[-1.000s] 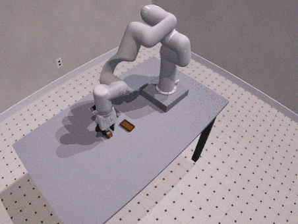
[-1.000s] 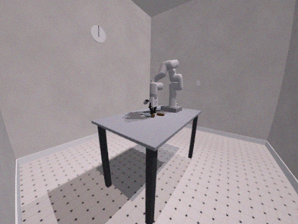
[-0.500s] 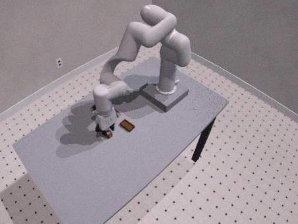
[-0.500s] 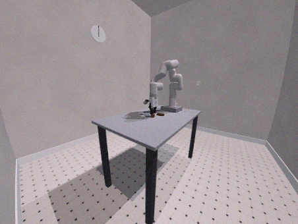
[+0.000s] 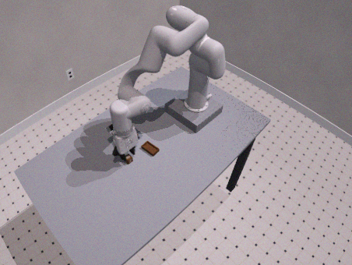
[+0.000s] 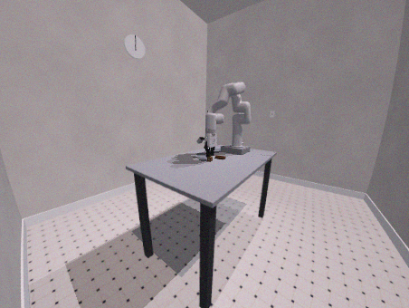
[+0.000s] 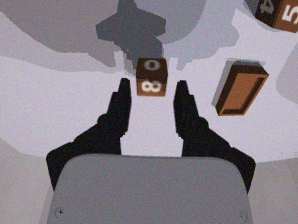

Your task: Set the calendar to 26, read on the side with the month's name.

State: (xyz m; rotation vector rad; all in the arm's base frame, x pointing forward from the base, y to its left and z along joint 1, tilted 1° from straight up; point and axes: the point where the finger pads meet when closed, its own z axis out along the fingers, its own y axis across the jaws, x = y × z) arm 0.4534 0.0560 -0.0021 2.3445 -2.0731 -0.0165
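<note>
Now: hand 40 mm above the brown cube. The rest, counted from my hand: brown wooden tray (120 mm behind, 10 mm to the left, 50 mm below).
</note>
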